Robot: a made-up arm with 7 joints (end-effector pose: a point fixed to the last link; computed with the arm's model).
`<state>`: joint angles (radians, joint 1 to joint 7).
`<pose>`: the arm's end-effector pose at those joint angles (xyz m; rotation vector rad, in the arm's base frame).
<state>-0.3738 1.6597 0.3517 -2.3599 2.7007 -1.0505 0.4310</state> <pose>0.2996 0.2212 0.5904 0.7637 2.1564 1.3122</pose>
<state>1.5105 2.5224 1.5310 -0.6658 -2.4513 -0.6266 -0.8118</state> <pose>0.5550 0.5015 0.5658 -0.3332 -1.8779 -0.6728</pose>
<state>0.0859 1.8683 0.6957 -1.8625 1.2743 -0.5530 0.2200</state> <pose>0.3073 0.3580 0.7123 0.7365 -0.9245 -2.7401</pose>
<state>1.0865 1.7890 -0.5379 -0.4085 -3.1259 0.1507 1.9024</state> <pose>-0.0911 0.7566 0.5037 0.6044 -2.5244 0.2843</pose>
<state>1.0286 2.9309 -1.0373 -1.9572 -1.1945 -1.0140 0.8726</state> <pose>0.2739 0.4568 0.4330 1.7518 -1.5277 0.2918</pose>
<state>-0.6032 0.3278 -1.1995 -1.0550 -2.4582 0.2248 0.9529</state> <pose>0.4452 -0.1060 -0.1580 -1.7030 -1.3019 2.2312</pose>
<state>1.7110 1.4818 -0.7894 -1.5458 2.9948 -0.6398 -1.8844</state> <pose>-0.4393 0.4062 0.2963 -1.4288 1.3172 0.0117</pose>
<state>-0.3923 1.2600 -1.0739 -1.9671 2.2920 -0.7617 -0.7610</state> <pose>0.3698 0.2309 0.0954 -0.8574 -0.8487 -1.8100</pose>
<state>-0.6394 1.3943 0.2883 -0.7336 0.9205 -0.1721 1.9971</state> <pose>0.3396 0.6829 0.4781 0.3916 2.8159 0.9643</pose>
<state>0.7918 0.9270 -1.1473 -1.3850 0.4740 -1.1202 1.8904</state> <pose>-0.3170 0.2796 -0.1523 -2.1927 -1.6239 0.0425</pose>
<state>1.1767 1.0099 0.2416 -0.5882 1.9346 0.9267 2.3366</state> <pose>-0.4553 0.5903 0.2359 0.8360 -1.9039 1.8083</pose>
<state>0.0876 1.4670 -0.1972 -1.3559 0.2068 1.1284 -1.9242</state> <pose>0.3615 0.5391 0.2374 -0.4466 2.9394 -0.6126</pose>
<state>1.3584 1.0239 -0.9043 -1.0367 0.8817 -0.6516 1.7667</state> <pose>-0.5714 0.3817 0.1719 -1.1109 -0.9094 0.4594</pose>
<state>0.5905 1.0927 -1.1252 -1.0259 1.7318 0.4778 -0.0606</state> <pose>-0.1823 0.5066 -0.1161 -1.8196 0.3271 -0.0540</pose>
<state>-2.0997 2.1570 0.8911 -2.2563 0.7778 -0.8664 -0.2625</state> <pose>-0.3576 0.2255 0.4916 -2.3853 -0.2312 -0.6457</pose>
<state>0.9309 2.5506 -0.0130 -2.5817 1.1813 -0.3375 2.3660</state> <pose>0.3037 0.2440 0.2870 -2.1544 -0.6285 0.1174</pose>
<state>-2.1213 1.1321 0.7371 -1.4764 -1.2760 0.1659 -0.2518</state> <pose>0.0397 0.3477 0.8973 1.2056 -0.7958 0.0847</pose>
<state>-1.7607 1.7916 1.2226 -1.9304 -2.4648 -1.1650 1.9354</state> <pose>-0.2869 0.3293 0.6012 1.5152 -0.6947 -0.3951</pose>
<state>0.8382 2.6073 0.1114 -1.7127 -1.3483 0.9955 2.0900</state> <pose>0.4818 0.3468 0.4045 0.7763 0.7021 -2.3439</pose>
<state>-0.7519 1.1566 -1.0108 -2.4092 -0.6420 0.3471 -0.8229</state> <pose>0.3434 0.0294 0.2605 2.2539 1.0427 -1.7341</pose>
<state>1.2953 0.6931 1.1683 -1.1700 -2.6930 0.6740 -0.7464</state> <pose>-0.4505 0.5404 0.2640 0.0109 -2.1627 -0.9200</pose>
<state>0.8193 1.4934 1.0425 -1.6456 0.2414 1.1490 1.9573</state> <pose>0.2216 0.5319 0.5338 0.1114 -1.4656 -0.4860</pose>
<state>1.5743 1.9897 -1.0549 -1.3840 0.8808 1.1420 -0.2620</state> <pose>-0.2469 0.6327 0.3350 -1.6269 2.4127 1.1245</pose>
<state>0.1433 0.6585 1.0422 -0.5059 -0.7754 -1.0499 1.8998</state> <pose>-0.0303 0.5600 -0.1242 -0.6161 -1.6493 -1.1468</pose>
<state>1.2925 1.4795 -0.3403 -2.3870 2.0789 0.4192 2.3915</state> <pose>-0.0916 0.3182 0.1042 -0.7608 -0.9917 2.1654</pose>
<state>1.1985 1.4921 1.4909 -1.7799 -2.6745 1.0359 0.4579</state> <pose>0.2089 0.5604 0.5502 2.3496 1.4301 0.8517</pose>
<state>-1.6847 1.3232 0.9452 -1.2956 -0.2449 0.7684 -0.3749</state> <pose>0.0544 0.4931 0.8160 0.6981 -1.2185 -0.7020</pose>
